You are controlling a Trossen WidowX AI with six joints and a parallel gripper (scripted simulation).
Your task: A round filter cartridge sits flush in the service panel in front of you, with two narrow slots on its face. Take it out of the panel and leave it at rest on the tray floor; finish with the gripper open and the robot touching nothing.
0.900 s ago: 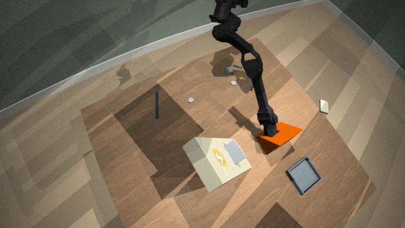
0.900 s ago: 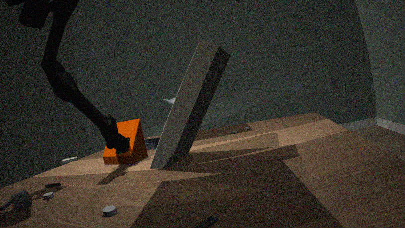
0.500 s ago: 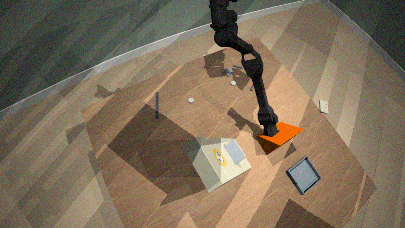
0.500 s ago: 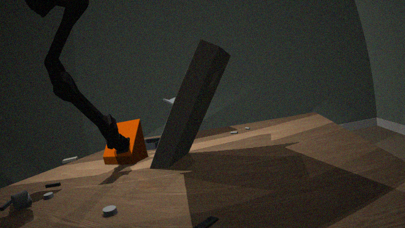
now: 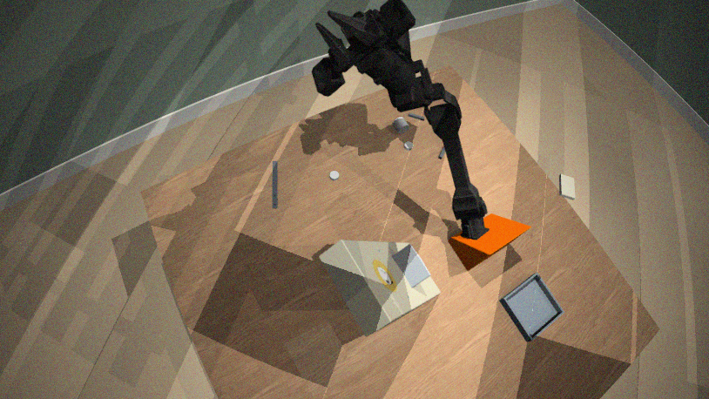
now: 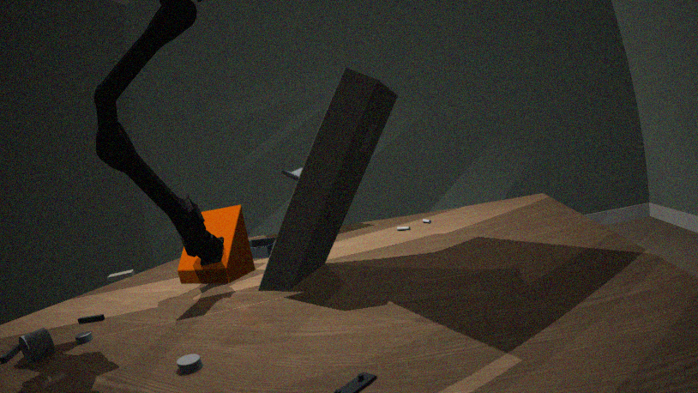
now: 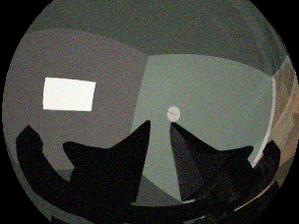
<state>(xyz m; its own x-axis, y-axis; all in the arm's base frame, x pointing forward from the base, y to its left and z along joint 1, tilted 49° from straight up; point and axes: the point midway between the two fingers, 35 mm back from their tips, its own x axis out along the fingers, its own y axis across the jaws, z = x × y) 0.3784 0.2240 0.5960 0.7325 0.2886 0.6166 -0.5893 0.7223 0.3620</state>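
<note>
My gripper tip is 4 cm short of the round filter cartridge, 28 cm to the right of it and 43 cm above it. The rest, counted from my gripper tip: grey flap: 6 cm behind, 29 cm to the left, 52 cm below; white card: 82 cm behind, 39 cm to the left, 69 cm below; grey tray: 37 cm behind, 60 cm to the left, 68 cm below.
</note>
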